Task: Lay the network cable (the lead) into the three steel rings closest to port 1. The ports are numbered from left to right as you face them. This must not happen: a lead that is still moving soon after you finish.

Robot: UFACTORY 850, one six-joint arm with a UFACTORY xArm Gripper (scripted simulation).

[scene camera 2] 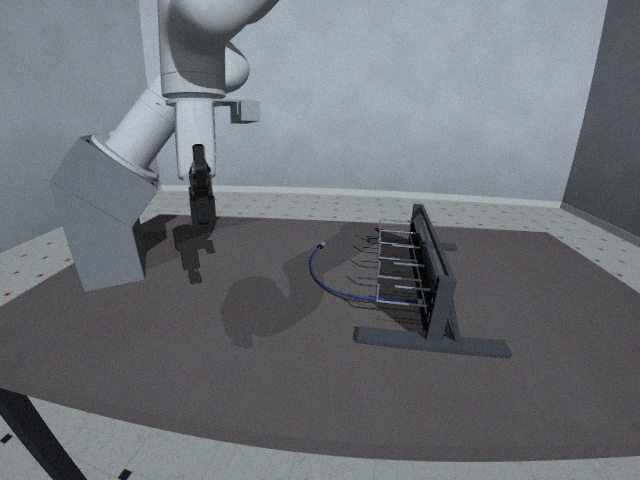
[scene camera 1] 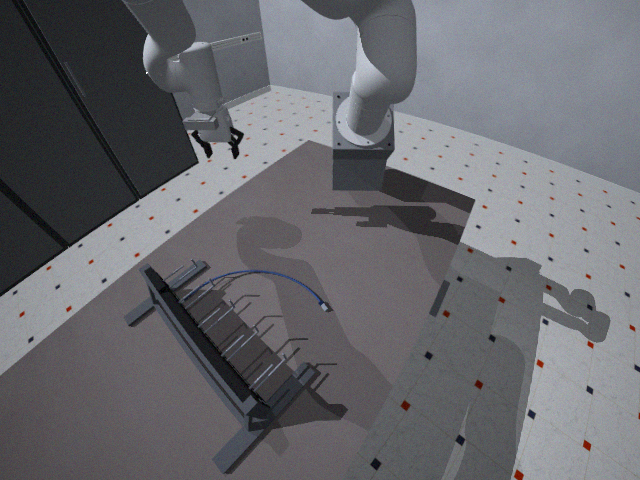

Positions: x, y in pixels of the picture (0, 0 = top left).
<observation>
dark patch panel: scene camera 2 438, 307; scene camera 1 258, 415
</observation>
